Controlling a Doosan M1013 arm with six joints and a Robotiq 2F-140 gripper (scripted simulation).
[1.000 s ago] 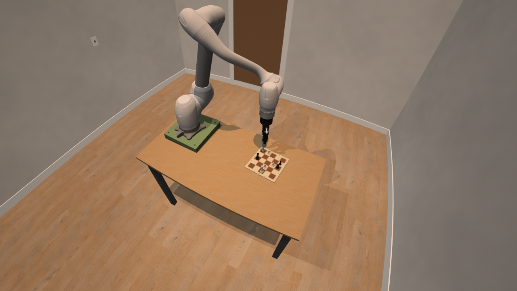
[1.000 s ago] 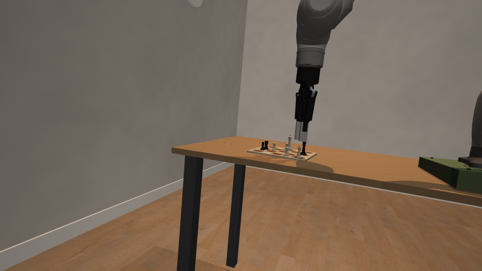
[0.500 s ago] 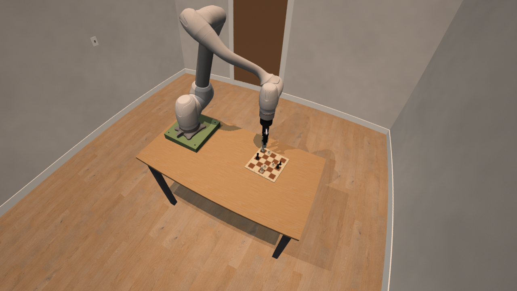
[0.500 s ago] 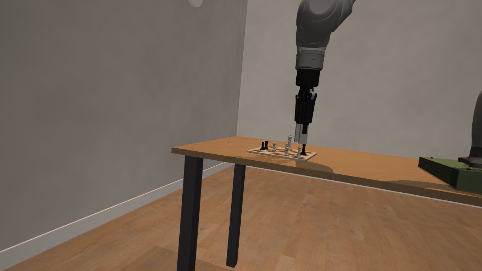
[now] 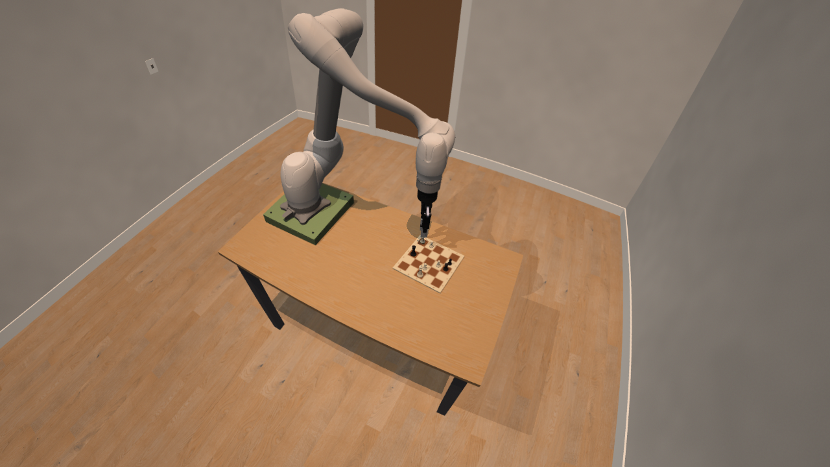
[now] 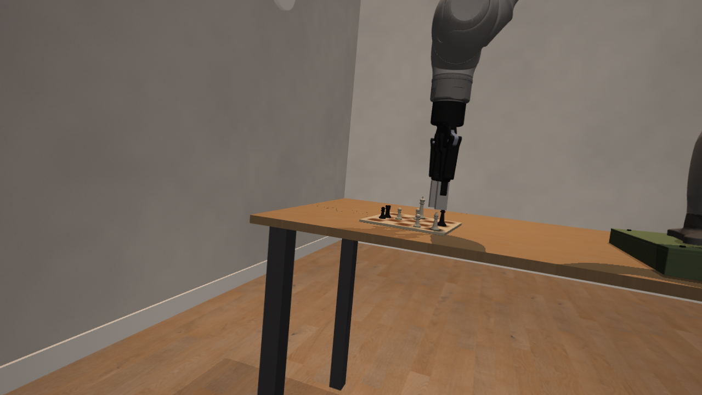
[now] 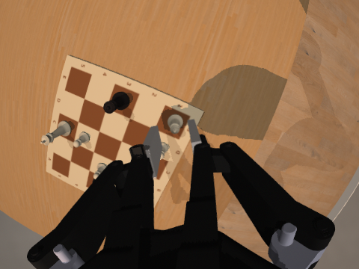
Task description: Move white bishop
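Right now the black piece is 8 cm to the right of my hand, 6 cm below it and 1 cm ahead of it. Also, from my hand: chessboard: 9 cm below, 9 cm ahead, 7 cm to the right; tall white piece: 15 cm to the right, 9 cm ahead, 5 cm below.
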